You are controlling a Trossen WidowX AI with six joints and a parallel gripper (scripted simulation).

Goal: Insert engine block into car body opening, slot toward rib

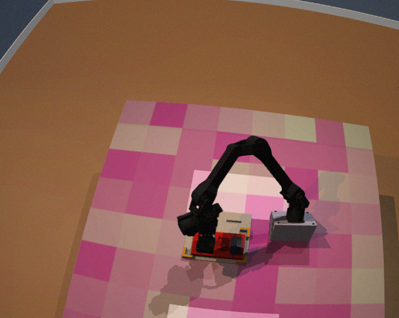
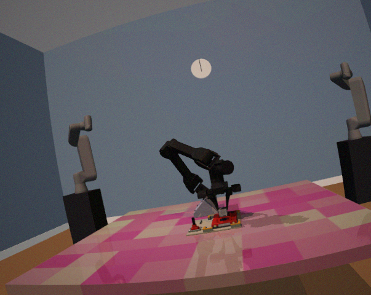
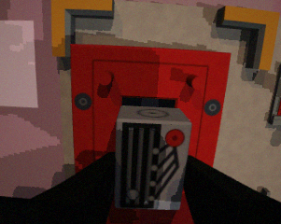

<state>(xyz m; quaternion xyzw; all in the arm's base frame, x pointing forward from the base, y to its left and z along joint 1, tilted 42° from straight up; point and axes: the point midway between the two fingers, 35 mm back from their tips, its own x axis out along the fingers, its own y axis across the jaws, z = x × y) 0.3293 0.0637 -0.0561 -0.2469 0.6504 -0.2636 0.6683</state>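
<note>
Now: gripper tip 1 cm above the grey engine block.
</note>
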